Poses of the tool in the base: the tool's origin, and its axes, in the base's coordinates. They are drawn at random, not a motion.
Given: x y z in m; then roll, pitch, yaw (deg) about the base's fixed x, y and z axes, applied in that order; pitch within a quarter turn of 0, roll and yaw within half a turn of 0.
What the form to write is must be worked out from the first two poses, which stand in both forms.
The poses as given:
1: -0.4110 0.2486 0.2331 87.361 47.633 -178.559
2: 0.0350 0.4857 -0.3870 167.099 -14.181 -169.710
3: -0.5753 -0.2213 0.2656 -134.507 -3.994 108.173
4: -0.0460 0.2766 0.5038 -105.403 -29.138 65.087
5: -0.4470 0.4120 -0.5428 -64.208 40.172 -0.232
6: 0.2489 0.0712 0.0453 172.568 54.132 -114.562
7: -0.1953 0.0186 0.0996 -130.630 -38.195 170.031
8: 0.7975 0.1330 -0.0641 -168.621 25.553 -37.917
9: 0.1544 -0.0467 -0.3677 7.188 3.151 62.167
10: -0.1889 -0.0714 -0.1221 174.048 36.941 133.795
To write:
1: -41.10 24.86 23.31 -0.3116 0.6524 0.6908 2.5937
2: 3.50 48.57 -38.70 0.0753 -0.9920 -0.1009 2.8765
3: -57.53 -22.13 26.56 -0.5475 -0.7797 0.3040 2.6307
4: -4.60 27.66 50.38 -0.7101 -0.6796 0.1839 1.8495
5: -44.70 41.20 -54.28 -0.8235 0.4822 0.2988 1.3005
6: 24.89 7.12 4.53 -0.5394 0.7813 0.3139 2.4247
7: -19.53 1.86 9.96 0.0652 -0.9189 0.3892 2.4680
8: 79.75 13.30 -6.41 -0.9230 0.3406 0.1791 2.8143
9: 15.44 -4.67 -36.77 0.0762 0.1078 0.9912 1.0893
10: -18.89 -7.14 -12.21 0.3751 0.9233 -0.0829 2.5105
